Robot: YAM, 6 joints.
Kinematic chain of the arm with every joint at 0, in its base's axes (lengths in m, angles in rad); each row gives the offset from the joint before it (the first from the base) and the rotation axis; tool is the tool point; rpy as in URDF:
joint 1: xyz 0 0 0.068 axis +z
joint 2: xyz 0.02 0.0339 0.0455 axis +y
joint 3: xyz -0.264 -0.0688 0 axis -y
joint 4: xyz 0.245 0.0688 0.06 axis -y
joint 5: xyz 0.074 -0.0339 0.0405 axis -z
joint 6: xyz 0.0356 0 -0.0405 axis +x
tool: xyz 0 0 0 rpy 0 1.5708 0
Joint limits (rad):
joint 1: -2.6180..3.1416
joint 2: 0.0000..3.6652
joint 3: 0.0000..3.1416
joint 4: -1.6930..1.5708
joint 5: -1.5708..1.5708
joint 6: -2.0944..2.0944
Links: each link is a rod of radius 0.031 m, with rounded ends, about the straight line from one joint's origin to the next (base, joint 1, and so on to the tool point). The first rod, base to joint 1, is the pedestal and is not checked.
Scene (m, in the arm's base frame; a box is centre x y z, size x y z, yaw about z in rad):
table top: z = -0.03
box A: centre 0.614 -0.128 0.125 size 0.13 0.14 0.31 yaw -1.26
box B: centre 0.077 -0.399 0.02 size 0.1 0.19 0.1 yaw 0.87
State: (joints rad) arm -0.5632 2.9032 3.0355 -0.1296 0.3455 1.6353
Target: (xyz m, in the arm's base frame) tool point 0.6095 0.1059 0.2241
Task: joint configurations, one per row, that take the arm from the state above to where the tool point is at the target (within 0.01 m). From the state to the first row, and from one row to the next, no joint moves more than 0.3 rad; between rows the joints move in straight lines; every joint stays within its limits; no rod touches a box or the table.
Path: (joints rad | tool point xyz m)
1: -0.4957 2.6253 2.8083 0.0322 0.3467 1.6023 | 0.5085 -0.2887 0.3704
2: -0.4282 2.3474 2.5812 0.1940 0.3480 1.5694 | 0.4746 -0.2300 0.4615
3: -0.3607 2.0695 2.3540 0.3558 0.3492 1.5364 | 0.4174 -0.1705 0.5359
4: -0.2932 1.7916 2.1268 0.5176 0.3504 1.5035 | 0.3412 -0.1158 0.5893
5: -0.2257 1.5136 1.8997 0.6794 0.3517 1.4705 | 0.2519 -0.0704 0.6189
6: -0.1582 1.2357 1.6725 0.8412 0.3529 1.4376 | 0.1568 -0.0375 0.6237
7: -0.0998 1.5110 1.8860 0.6396 0.3531 1.4705 | 0.2644 -0.0388 0.6138
8: -0.0415 1.7862 2.0994 0.4380 0.3534 1.5035 | 0.3687 -0.0276 0.5773
9: 0.0169 2.0614 2.3129 0.2364 0.3537 1.5364 | 0.4618 -0.0045 0.5158
10: 0.0753 2.3366 2.5264 0.0348 0.3539 1.5694 | 0.5364 0.0281 0.4329
11: 0.1336 2.6119 2.7399 -0.1668 0.3542 1.6023 | 0.5869 0.0664 0.3335
12: 0.1920 2.8871 2.9534 -0.3684 0.3544 1.6353 | 0.6095 0.1059 0.2241

